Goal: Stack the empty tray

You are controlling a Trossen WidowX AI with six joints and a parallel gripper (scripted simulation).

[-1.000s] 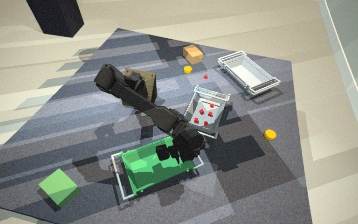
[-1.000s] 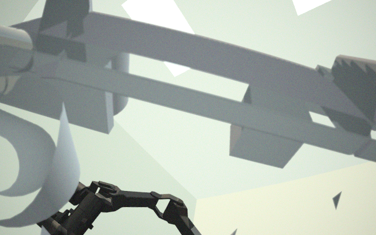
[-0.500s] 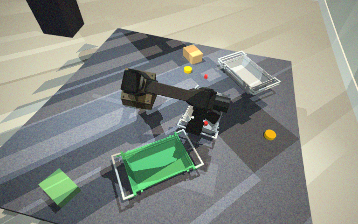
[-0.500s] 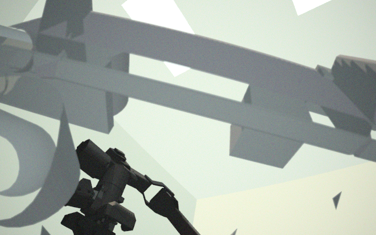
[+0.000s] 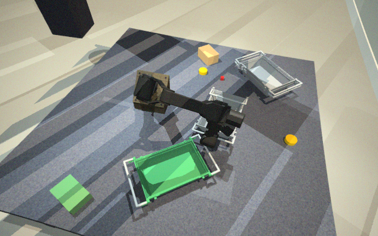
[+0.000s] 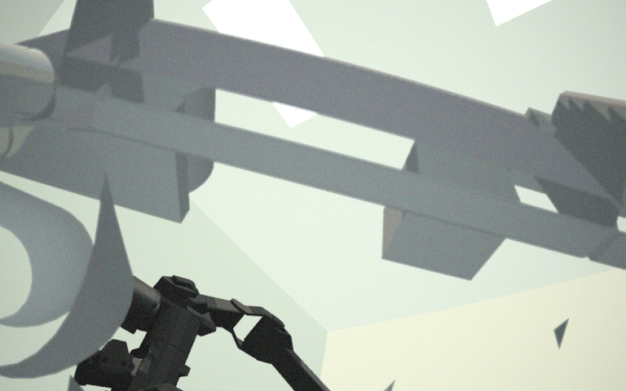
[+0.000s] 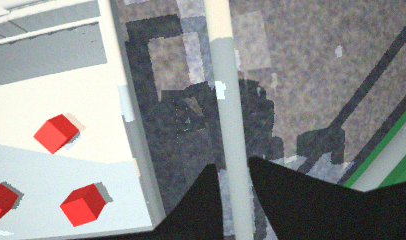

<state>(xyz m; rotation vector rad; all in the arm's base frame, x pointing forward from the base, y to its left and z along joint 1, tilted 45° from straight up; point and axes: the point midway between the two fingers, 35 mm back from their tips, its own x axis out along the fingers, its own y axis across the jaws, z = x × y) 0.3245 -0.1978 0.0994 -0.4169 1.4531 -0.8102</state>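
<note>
Right now the green tray is 170 mm to the right of my gripper tip and 150 mm behind it. Also, from my gripper tip: orange box: 650 mm to the left, 80 mm behind, 10 mm below; then red block: 460 mm to the left, 30 mm below, 30 mm ahead; then green block: 500 mm behind, 320 mm to the right, 20 mm below.
</note>
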